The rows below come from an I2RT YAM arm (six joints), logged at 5 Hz.
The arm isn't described. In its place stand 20 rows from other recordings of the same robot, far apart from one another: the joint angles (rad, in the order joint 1, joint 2, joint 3, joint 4, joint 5, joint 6), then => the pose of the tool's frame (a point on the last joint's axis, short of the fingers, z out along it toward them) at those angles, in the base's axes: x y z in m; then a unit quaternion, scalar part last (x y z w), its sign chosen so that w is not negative.
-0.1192 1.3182 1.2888 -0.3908 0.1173 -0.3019 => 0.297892 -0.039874 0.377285 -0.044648 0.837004 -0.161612 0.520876
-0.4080 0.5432 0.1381 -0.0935 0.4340 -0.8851 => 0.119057 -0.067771 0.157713 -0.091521 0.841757 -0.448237 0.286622
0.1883 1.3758 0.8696 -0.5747 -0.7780 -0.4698 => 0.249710 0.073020 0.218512 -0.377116 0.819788 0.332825 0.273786
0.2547 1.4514 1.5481 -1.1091 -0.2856 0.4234 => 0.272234 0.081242 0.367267 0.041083 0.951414 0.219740 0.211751
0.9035 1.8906 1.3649 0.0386 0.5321 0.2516 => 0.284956 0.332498 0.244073 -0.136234 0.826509 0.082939 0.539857
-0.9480 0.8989 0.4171 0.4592 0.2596 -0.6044 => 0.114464 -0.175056 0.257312 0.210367 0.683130 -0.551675 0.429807
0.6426 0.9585 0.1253 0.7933 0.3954 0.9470 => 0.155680 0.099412 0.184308 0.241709 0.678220 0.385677 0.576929
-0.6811 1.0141 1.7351 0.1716 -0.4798 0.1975 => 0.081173 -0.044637 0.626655 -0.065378 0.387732 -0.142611 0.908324
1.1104 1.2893 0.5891 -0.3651 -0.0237 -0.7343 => 0.099544 0.202617 0.159239 -0.773436 0.582358 0.058016 0.243495
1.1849 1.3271 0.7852 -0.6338 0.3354 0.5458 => 0.100649 0.216611 0.195418 -0.272607 0.928144 0.041207 0.250073
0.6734 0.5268 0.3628 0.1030 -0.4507 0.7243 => 0.106918 0.105138 0.258963 -0.134994 0.713592 0.554274 0.406624
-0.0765 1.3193 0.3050 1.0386 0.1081 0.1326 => 0.243013 -0.022479 0.195515 0.111236 0.689600 -0.017677 0.715378
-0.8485 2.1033 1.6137 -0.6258 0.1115 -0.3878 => 0.292260 -0.337676 0.180451 0.234326 0.944112 -0.174855 0.152219
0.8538 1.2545 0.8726 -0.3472 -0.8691 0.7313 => 0.150303 0.213789 0.264168 0.222349 -0.815832 -0.533664 0.013505
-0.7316 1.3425 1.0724 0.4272 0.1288 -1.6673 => 0.235309 -0.217407 0.380204 -0.248592 0.600519 -0.722280 0.236413
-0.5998 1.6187 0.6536 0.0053 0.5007 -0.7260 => 0.222984 -0.173189 0.123752 0.016101 0.926826 -0.365556 0.084275
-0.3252 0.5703 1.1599 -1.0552 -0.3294 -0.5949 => 0.064586 -0.009624 0.393781 -0.198163 0.820452 -0.104854 0.525923
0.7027 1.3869 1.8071 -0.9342 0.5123 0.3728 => 0.211509 0.156262 0.476137 -0.011185 0.845072 0.061880 0.530941
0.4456 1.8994 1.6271 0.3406 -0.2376 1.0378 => 0.416572 0.208258 0.362684 0.114910 0.673521 0.549878 0.480415
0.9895 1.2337 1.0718 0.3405 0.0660 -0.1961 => 0.162262 0.242691 0.401823 -0.337052 0.545677 0.276811 0.715548
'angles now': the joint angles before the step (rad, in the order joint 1, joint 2, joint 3, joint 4, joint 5, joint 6). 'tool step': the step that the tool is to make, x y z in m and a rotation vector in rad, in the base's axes. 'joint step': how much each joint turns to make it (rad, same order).
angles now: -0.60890 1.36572 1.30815 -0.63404 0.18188 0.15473
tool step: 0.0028 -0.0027 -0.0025 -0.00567 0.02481 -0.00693
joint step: -0.00001 0.01775 0.00879 -0.00623 0.01742 -0.01015
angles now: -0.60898 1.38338 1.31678 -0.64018 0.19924 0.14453
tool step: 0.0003 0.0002 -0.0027 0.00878 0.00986 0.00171
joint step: 0.00092 0.00293 -0.00409 -0.00622 -0.00162 0.00068
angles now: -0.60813 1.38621 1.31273 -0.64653 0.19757 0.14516
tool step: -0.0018 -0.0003 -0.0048 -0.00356 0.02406 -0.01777
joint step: -0.00155 -0.00177 -0.01550 -0.00362 0.02321 -0.00168
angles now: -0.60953 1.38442 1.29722 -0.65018 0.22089 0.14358
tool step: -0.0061 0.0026 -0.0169 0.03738 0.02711 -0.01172
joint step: -0.00529 -0.01750 -0.06655 0.00199 -0.00570 0.01567
